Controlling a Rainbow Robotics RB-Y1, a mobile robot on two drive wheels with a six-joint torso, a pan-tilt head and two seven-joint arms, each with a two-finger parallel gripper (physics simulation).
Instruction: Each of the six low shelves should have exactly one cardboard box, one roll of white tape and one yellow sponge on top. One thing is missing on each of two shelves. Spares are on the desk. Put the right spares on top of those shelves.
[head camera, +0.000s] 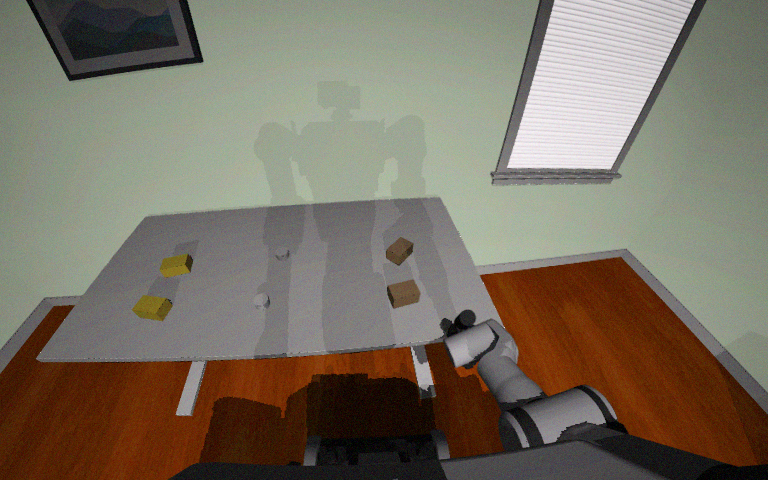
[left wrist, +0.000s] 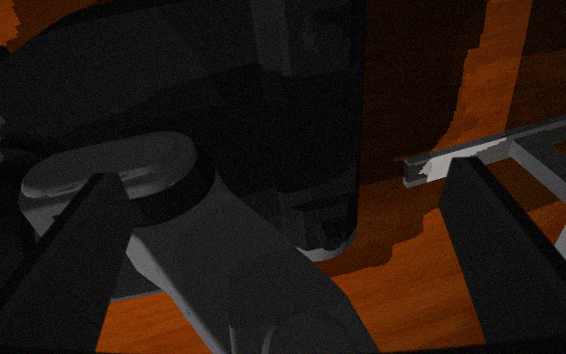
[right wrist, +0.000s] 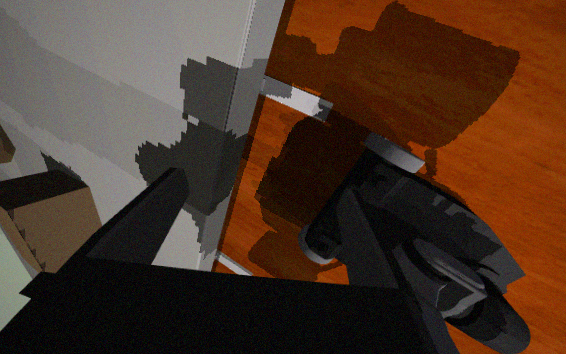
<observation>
In view: the left gripper (left wrist: 283, 188), the right gripper (right wrist: 265, 189), a grey desk (head camera: 329, 296) and a window (head camera: 588, 83).
The grey desk also shows in the right wrist view (right wrist: 114, 101).
</observation>
